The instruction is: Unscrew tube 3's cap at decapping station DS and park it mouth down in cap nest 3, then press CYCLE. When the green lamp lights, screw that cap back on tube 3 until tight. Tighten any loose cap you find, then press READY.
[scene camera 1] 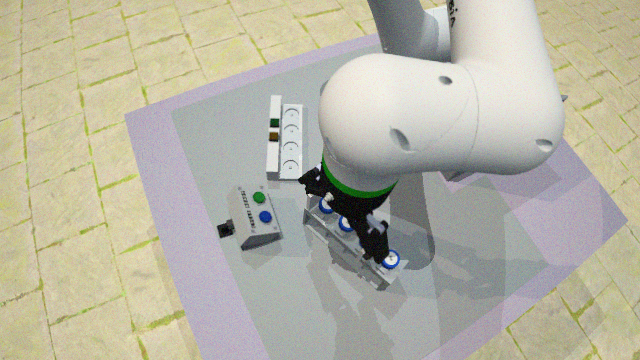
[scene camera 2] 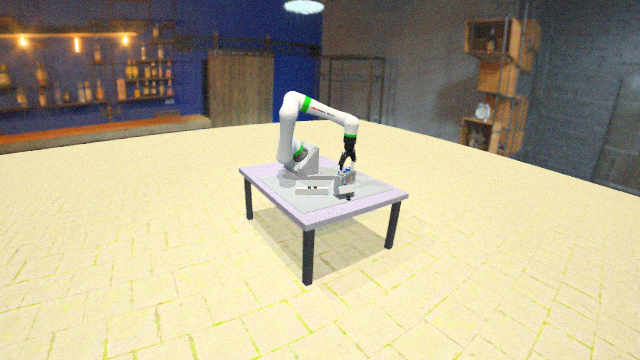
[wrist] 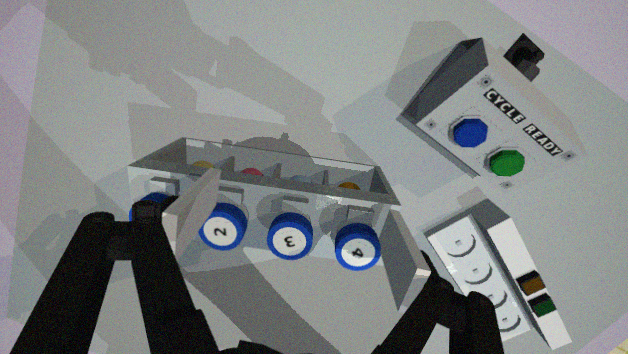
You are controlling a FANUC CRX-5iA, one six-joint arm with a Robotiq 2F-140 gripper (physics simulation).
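Places are measured from the arm's base along level axes (x ahead, y left, z up), in metres.
Pixels of known places: gripper, fingertip midpoint: (scene camera 1: 337, 229) (scene camera 2: 346, 172) (wrist: 302, 207); arm's base, origin of the base link: (scene camera 2: 301, 155).
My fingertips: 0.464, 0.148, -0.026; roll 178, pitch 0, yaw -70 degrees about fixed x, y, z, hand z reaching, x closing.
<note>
For each thing: its middle in the pictures, then the offset to it from my fingertips, as dx, dy, dz. "spot": a spot on its surface instead.
- decapping station, surface spot: (wrist: 145, 176) spot: -0.056, +0.115, -0.015
- blue cap 3, body centre: (wrist: 290, 236) (scene camera 1: 347, 222) -0.024, -0.005, +0.004
- Cap 2, body centre: (wrist: 223, 226) -0.047, +0.042, +0.004
- Cap 1, body centre: (scene camera 1: 389, 259) -0.069, +0.089, +0.004
- green lamp, body centre: (wrist: 544, 308) (scene camera 1: 274, 121) +0.022, -0.312, -0.057
- sloped button box, body centre: (wrist: 493, 121) (scene camera 1: 252, 214) (scene camera 2: 343, 190) +0.139, -0.110, -0.068
- blue CYCLE button, body centre: (wrist: 469, 131) (scene camera 1: 264, 217) +0.117, -0.087, -0.046
- green READY button, body centre: (wrist: 506, 161) (scene camera 1: 258, 197) +0.116, -0.132, -0.046
- dark amber lamp, body centre: (wrist: 533, 285) (scene camera 1: 273, 135) +0.036, -0.275, -0.057
- small black fixture, surface spot: (wrist: 524, 56) (scene camera 1: 225, 229) spot: +0.204, -0.107, -0.100
My gripper (scene camera 1: 345, 215) (scene camera 2: 347, 170) (wrist: 302, 207) is open, its fingers astride the caps at the decapping station (scene camera 1: 382, 282) (wrist: 145, 176). The blue cap 3 (scene camera 1: 346, 223) (wrist: 290, 237) is upright on its tube between the pads and touches neither. Cap 2 (wrist: 221, 227) is beside the left pad in the wrist view, cap 4 (scene camera 1: 326, 205) (wrist: 357, 247) near the right pad. Cap 1 (scene camera 1: 391, 259) is partly hidden by a finger in the wrist view. The white cap nest strip (scene camera 1: 300, 122) (wrist: 440, 240) holds no caps. The green lamp (scene camera 1: 274, 122) (wrist: 542, 305) looks dark.
A sloped button box (scene camera 1: 260, 229) (wrist: 450, 107) carries the blue CYCLE button (scene camera 1: 265, 216) (wrist: 470, 132) and green READY button (scene camera 1: 259, 197) (wrist: 506, 163). A dark amber lamp (scene camera 1: 273, 136) (wrist: 531, 283) is beside the green one. A small black fixture (scene camera 1: 225, 229) (wrist: 524, 56) adjoins the box.
</note>
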